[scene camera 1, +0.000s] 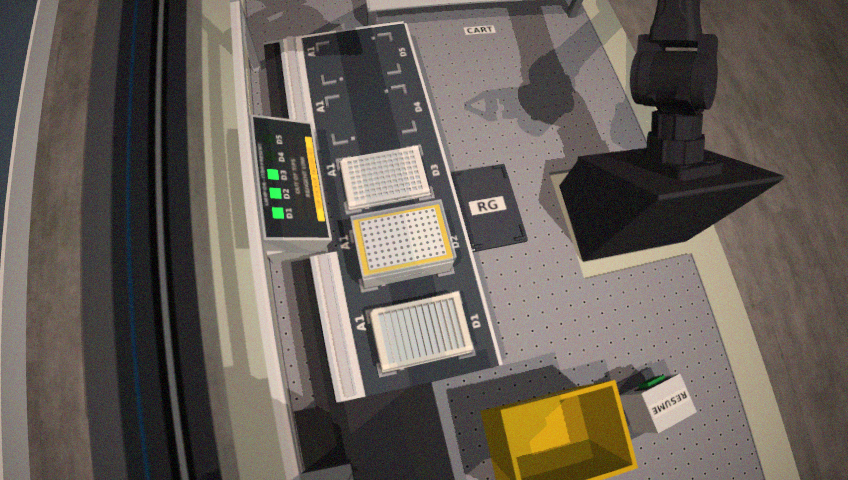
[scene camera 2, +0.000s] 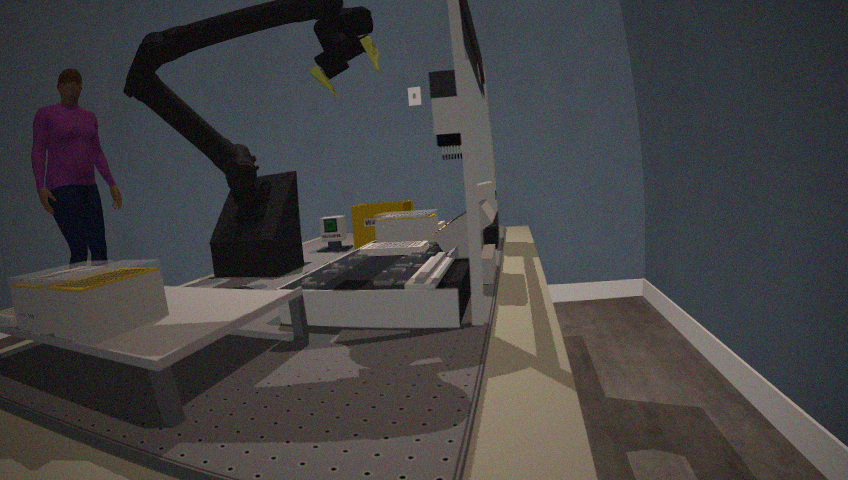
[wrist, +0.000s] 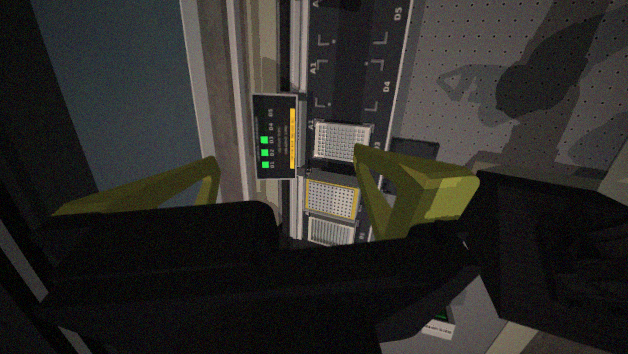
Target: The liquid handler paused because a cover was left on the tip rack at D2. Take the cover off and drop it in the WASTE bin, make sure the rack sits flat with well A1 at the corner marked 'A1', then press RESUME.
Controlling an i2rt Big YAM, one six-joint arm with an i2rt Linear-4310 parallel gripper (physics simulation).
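Places are measured from the arm's base along level axes (x left, y down, z back), in millimetres.
Where they show: gripper, fingertip midpoint: (scene camera 2: 356, 83) (wrist: 286, 157); arm's base, link origin: (scene camera 1: 674, 167) (scene camera 2: 254, 203) (wrist: 574, 268).
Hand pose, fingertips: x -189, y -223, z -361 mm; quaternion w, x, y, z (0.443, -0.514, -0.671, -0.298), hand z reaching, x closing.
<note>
Things, the pixels of their centre, and the offset from my fingertips. "spot": a spot on its surface instead.
- tip rack, body centre: (scene camera 1: 402, 239) (scene camera 2: 406, 217) (wrist: 330, 198) dx +183, dy +289, dz -46 mm
- cover, surface spot: (scene camera 2: 410, 213) spot: dx +149, dy +278, dz -62 mm
- A1 mark, surface spot: (scene camera 1: 344, 242) spot: dx +148, dy +347, dz -125 mm
- yellow WASTE bin, body centre: (scene camera 1: 553, 438) (scene camera 2: 384, 225) dx +500, dy +332, dz +88 mm
- white RESUME box, body centre: (scene camera 1: 651, 404) (scene camera 2: 333, 233) (wrist: 434, 310) dx +505, dy +348, dz +256 mm
- white plate, body centre: (scene camera 1: 384, 177) (scene camera 2: 394, 248) (wrist: 340, 142) dx +59, dy +340, dz -42 mm
- ribbed trough, body centre: (scene camera 1: 420, 331) (wrist: 331, 231) dx +307, dy +331, dz -51 mm
- status screen, surface spot: (scene camera 1: 291, 178) (wrist: 276, 142) spot: dx +59, dy +281, dz -179 mm
- pipette head, body centre: (scene camera 2: 452, 140) dx +526, dy +88, dz -135 mm
- covered rack, body centre: (scene camera 2: 109, 301) dx -493, dy +310, dz +194 mm
The tip rack (scene camera 1: 405, 242) (scene camera 2: 405, 226) (wrist: 331, 199), grey with a yellow-edged, dotted top, sits at D2 between the plates at D1 and D3. In scene camera 2 a clear layer shows over its top, the cover (scene camera 2: 410, 213). The A1 mark (scene camera 1: 344, 242) is at the screen side of the rack. The yellow WASTE bin (scene camera 1: 559, 434) (scene camera 2: 380, 217) stands beyond D1. The white RESUME box (scene camera 1: 671, 404) (scene camera 2: 332, 228) (wrist: 439, 328) with a green button stands beside the bin. My gripper (scene camera 2: 357, 83) (wrist: 286, 157) is open and empty, high above the deck.
A white plate (scene camera 1: 385, 177) (wrist: 342, 141) sits at D3 and a ribbed trough (scene camera 1: 423, 333) (wrist: 332, 231) at D1. The status screen (scene camera 1: 291, 178) (wrist: 276, 136) stands beside the deck. A pipette head (scene camera 2: 449, 142) hangs from the upright. Another covered rack (scene camera 2: 89, 303) stands on a raised white shelf (scene camera 2: 238, 300).
</note>
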